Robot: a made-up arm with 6 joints. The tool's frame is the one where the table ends. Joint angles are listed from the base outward.
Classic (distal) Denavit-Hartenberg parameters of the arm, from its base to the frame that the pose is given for. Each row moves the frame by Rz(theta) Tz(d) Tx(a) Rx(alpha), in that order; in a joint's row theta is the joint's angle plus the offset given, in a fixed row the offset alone. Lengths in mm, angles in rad.
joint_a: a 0; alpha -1.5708; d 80.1; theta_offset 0
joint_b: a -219.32; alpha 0; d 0; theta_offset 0.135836
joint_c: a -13.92; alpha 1.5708; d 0; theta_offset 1.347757
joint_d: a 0; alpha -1.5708; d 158.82; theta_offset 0
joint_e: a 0.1; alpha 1.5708; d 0; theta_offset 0
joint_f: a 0; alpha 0; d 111.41; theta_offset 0
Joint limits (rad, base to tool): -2.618..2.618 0..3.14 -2.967..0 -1.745..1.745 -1.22..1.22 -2.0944..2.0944
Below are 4 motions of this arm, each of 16 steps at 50 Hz.
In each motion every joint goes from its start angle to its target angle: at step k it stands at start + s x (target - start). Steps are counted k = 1, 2, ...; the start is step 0. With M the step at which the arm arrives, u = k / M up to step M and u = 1 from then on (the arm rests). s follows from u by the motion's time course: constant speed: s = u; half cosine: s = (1 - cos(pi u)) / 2; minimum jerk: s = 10 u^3 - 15 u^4 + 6 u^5.
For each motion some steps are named. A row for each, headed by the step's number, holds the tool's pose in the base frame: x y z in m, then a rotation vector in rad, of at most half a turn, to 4 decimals.
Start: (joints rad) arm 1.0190 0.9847 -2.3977 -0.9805 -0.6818 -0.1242
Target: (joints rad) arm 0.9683 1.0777 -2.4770 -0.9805 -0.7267 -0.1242
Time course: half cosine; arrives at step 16
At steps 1, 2, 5, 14, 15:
1: -0.1182 -0.0808 0.5261 -0.0041 -0.6452 -0.0632
2: -0.1181 -0.0801 0.5263 -0.0048 -0.6463 -0.0644
5: -0.1175 -0.0756 0.5274 -0.0092 -0.6533 -0.0724
14: -0.1139 -0.0577 0.5313 -0.0276 -0.6810 -0.1041
15: -0.1137 -0.0570 0.5315 -0.0284 -0.6821 -0.1053

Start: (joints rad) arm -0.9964 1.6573 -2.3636 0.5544 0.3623 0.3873
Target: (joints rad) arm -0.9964 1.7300 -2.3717 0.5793 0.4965 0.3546
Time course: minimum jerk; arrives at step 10
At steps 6, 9, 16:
6: 0.1673 -0.2098 0.4478 0.8510 0.8765 0.0512
9: 0.1740 -0.2154 0.4384 0.8782 0.9273 0.0638
16: 0.1742 -0.2156 0.4381 0.8789 0.9287 0.0641

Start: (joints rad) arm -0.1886 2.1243 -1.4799 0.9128 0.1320 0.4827
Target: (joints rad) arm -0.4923 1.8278 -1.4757 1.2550 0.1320 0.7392
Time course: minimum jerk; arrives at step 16
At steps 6, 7, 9, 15, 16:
6: 0.3571 -0.0867 0.1419 1.7329 1.4240 0.8539
7: 0.3521 -0.0976 0.1541 1.7740 1.3229 0.8918
9: 0.3393 -0.1195 0.1797 1.8424 1.1057 0.9736
15: 0.3120 -0.1511 0.2210 1.8995 0.7494 1.1110
16: 0.3118 -0.1513 0.2212 1.8996 0.7473 1.1118

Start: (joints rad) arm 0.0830 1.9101 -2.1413 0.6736 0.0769 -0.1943
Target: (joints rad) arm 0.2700 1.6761 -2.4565 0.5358 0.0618 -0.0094
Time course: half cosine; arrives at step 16
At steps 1, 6, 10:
1: 0.3518 0.0353 0.3680 0.2184 1.3068 0.5108
6: 0.3171 0.0498 0.4149 0.1651 1.1489 0.5863
10: 0.2626 0.0608 0.4681 0.1071 0.9431 0.6863

